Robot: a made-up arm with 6 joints. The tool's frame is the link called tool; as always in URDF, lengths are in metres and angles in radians. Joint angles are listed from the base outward.
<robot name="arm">
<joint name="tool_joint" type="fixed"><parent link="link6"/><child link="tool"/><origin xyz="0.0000 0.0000 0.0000" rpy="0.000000 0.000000 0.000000"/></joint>
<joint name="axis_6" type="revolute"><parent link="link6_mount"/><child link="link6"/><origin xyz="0.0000 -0.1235 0.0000" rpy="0.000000 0.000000 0.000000"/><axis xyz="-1 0 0"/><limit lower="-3.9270" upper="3.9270"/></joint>
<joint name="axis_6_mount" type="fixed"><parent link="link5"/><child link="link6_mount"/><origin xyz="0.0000 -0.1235 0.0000" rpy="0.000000 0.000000 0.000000"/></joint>
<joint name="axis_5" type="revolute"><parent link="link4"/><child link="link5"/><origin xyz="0.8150 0.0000 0.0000" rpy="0.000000 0.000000 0.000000"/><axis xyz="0 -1 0"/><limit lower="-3.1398" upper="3.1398"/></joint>
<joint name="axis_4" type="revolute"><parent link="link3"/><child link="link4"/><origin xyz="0.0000 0.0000 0.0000" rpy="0.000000 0.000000 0.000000"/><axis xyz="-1 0 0"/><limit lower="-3.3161" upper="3.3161"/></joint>
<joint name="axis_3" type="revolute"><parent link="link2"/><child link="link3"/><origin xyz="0.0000 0.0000 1.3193" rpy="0.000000 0.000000 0.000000"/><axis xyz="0 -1 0"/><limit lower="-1.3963" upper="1.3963"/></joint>
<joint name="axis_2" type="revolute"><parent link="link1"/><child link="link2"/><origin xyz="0.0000 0.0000 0.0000" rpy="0.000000 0.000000 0.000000"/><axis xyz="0 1 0"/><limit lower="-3.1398" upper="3.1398"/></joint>
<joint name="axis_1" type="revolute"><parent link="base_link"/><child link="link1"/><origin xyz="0.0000 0.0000 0.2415" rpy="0.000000 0.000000 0.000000"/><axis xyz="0 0 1"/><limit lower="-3.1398" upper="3.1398"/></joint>
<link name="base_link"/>
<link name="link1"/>
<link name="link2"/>
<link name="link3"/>
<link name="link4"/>
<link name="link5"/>
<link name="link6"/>
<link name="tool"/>
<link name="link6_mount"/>
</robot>
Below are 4 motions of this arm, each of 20 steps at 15 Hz.
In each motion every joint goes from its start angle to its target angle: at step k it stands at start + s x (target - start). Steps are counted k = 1, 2, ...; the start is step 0. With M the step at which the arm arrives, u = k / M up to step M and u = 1 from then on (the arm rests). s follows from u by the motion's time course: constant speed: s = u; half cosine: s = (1 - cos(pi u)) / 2; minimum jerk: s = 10 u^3 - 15 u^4 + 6 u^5.
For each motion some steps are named. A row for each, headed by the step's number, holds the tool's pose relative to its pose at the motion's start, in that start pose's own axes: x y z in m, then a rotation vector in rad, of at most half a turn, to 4 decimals.
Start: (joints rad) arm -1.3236 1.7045 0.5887 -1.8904 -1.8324 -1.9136
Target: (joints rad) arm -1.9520 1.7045 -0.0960 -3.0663 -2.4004 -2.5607
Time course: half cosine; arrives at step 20
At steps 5, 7, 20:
5: -0.0934 -0.0371 0.0435 0.0920 0.2444 -0.1110
7: -0.1661 -0.0721 0.0798 0.1437 0.4493 -0.2183
20: -0.5331 -0.2958 0.2872 -0.0748 1.4333 -0.8383

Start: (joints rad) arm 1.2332 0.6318 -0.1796 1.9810 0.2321 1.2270
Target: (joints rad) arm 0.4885 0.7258 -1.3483 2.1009 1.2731 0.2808
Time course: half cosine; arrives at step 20
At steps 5, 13, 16, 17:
5: 0.0277 0.1497 0.1572 0.2627 -0.2193 -0.0848
13: -0.1352 0.4000 0.8217 1.5244 -1.0316 -0.4538
16: -0.2413 0.3632 0.9767 1.9190 -1.2805 -0.6254
17: -0.2678 0.3487 1.0063 2.0060 -1.3400 -0.6730

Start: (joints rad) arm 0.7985 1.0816 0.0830 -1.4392 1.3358 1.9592
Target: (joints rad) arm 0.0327 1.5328 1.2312 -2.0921 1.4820 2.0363
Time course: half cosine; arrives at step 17
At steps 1, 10, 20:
1: 0.0095 0.0028 0.0044 0.0072 0.0109 -0.0015
10: 0.8360 0.0776 0.0722 0.5565 0.7578 -0.1140
20: 1.3021 0.0049 -0.1602 0.9055 1.1086 -0.1793

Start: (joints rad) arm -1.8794 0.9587 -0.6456 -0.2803 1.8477 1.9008
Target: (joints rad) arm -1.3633 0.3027 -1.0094 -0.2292 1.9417 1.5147
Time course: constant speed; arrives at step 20
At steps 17, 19, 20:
17: -0.2544 -0.5712 0.0024 0.5670 -0.3745 -0.3751
19: -0.2972 -0.6133 -0.0196 0.6397 -0.4248 -0.4089
20: -0.3187 -0.6319 -0.0322 0.6764 -0.4504 -0.4249

